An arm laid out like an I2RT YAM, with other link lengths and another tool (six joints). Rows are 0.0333 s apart.
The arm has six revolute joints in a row. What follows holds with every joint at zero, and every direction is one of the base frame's.
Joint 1 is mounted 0.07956 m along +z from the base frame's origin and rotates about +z.
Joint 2 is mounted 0.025 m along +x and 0.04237 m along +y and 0.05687 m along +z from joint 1 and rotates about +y.
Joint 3 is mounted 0.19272 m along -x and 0.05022 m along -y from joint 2 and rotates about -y.
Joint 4 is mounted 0.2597 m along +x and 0.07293 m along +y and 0.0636 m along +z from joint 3 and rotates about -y.
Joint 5 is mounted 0.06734 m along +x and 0.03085 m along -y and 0.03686 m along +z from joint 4 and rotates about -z.
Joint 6 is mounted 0.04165 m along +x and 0.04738 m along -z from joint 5 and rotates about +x.
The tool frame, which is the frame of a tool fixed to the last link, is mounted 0.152 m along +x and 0.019 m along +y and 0.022 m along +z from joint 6; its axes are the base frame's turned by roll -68.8, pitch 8.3 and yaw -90 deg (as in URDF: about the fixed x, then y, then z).
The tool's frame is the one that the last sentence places.
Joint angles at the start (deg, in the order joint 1, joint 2, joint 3, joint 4, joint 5, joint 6):
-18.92, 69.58, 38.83, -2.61, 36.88, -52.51
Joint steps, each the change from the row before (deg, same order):
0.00, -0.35, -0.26, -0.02, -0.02, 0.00
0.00, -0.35, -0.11, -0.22, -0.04, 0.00
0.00, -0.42, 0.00, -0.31, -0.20, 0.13
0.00, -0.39, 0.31, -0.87, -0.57, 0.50
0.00, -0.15, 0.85, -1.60, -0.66, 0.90
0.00, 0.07, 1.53, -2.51, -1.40, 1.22
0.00, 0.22, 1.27, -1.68, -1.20, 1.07
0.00, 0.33, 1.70, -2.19, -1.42, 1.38
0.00, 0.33, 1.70, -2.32, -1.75, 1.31
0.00, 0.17, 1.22, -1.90, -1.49, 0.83
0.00, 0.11, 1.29, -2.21, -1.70, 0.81
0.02, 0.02, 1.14, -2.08, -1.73, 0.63
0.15, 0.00, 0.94, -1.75, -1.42, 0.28
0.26, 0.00, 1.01, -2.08, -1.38, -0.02
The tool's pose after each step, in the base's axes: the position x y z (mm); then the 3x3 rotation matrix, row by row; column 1 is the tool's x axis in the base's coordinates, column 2 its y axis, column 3 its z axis. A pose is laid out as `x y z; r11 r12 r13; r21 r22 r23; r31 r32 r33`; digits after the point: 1 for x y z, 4 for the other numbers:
365.2 -187.2 97.1; -0.1639 -0.6656 0.7281; -0.5501 -0.5510 -0.6275; 0.8189 -0.5034 -0.2758
364.6 -186.9 97.8; -0.1640 -0.6650 0.7286; -0.5504 -0.5513 -0.6270; 0.8187 -0.5038 -0.2756
364.6 -186.3 99.4; -0.1663 -0.6618 0.7310; -0.5525 -0.5515 -0.6250; 0.8168 -0.5078 -0.2739
365.3 -184.7 101.2; -0.1685 -0.6564 0.7353; -0.5614 -0.5493 -0.6190; 0.8102 -0.5171 -0.2759
366.3 -182.9 103.3; -0.1706 -0.6528 0.7381; -0.5751 -0.5423 -0.6125; 0.8001 -0.5289 -0.2829
368.9 -179.2 105.8; -0.1671 -0.6455 0.7452; -0.5996 -0.5335 -0.5966; 0.7827 -0.5465 -0.2979
371.8 -176.3 108.1; -0.1679 -0.6371 0.7522; -0.6193 -0.5255 -0.5833; 0.7670 -0.5638 -0.3063
375.2 -172.8 111.5; -0.1694 -0.6280 0.7596; -0.6433 -0.5134 -0.5680; 0.7467 -0.5848 -0.3170
378.6 -168.1 114.2; -0.1658 -0.6178 0.7686; -0.6703 -0.5011 -0.5474; 0.7233 -0.6060 -0.3310
380.7 -163.8 115.6; -0.1578 -0.6109 0.7759; -0.6917 -0.4923 -0.5283; 0.7047 -0.6200 -0.3448
382.3 -158.5 116.9; -0.1459 -0.6045 0.7832; -0.7152 -0.4825 -0.5056; 0.6835 -0.6339 -0.3620
383.5 -152.9 118.1; -0.1316 -0.5979 0.7907; -0.7374 -0.4740 -0.4812; 0.6625 -0.6464 -0.3785
384.5 -147.2 119.0; -0.1144 -0.5925 0.7974; -0.7543 -0.4705 -0.4578; 0.6464 -0.6539 -0.3932
384.7 -140.4 119.5; -0.0889 -0.5902 0.8023; -0.7700 -0.4702 -0.4312; 0.6318 -0.6561 -0.4127

